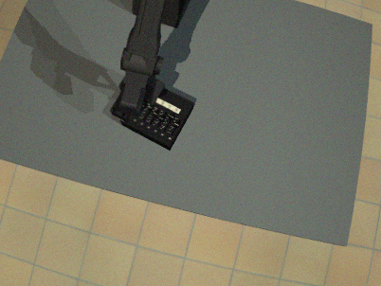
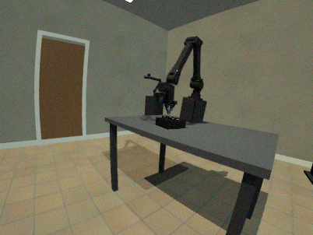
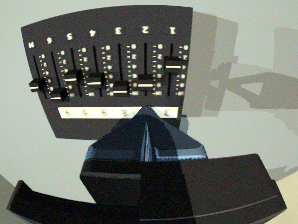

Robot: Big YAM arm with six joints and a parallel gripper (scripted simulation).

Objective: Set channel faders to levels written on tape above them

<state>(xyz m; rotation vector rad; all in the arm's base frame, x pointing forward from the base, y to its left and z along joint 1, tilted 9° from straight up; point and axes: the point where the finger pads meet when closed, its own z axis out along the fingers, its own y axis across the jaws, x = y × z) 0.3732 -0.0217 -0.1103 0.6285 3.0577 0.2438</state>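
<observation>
Now: the fader cap 1 2 cm ahead of my hand, 3 cm to the right of it and 2 cm below it. From my hand the other things lie so: master fader cap (6 cm ahead, 9 cm to the left, 2 cm below); fader cap 4 (4 cm ahead, 3 cm to the left, 2 cm below); fader cap 5 (5 cm ahead, 5 cm to the left, 2 cm below).
</observation>
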